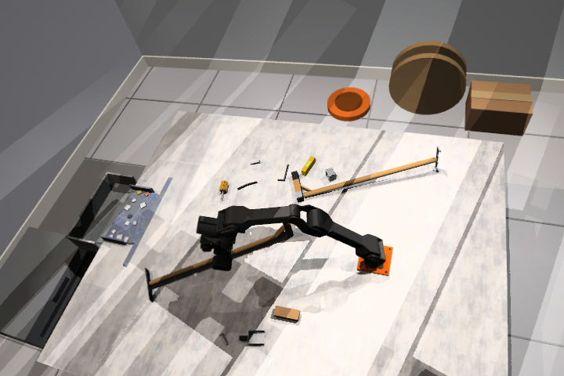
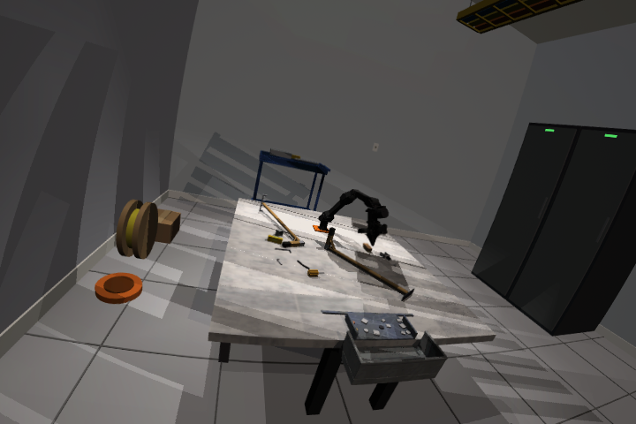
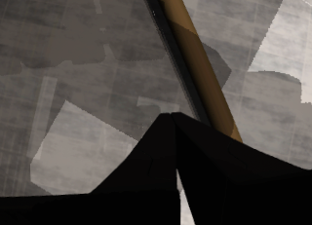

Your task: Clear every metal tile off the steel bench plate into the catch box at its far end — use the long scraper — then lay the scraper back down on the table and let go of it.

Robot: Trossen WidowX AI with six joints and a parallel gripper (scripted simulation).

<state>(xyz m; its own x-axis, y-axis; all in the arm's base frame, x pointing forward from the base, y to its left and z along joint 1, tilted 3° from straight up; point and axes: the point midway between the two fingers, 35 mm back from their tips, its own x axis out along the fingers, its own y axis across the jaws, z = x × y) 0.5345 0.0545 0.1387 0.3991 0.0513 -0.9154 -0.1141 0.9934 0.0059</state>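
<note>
The long scraper is 80 mm below my gripper tip, 40 mm to the right of it and 40 mm ahead of it. The rest, counted from my gripper tip: wooden block (240 mm behind, 160 mm to the left, 130 mm below); then yellow-handled tool (370 mm to the right, 120 mm below, 90 mm ahead); then small grey device (250 mm to the left, 130 mm below, 120 mm behind).
</note>
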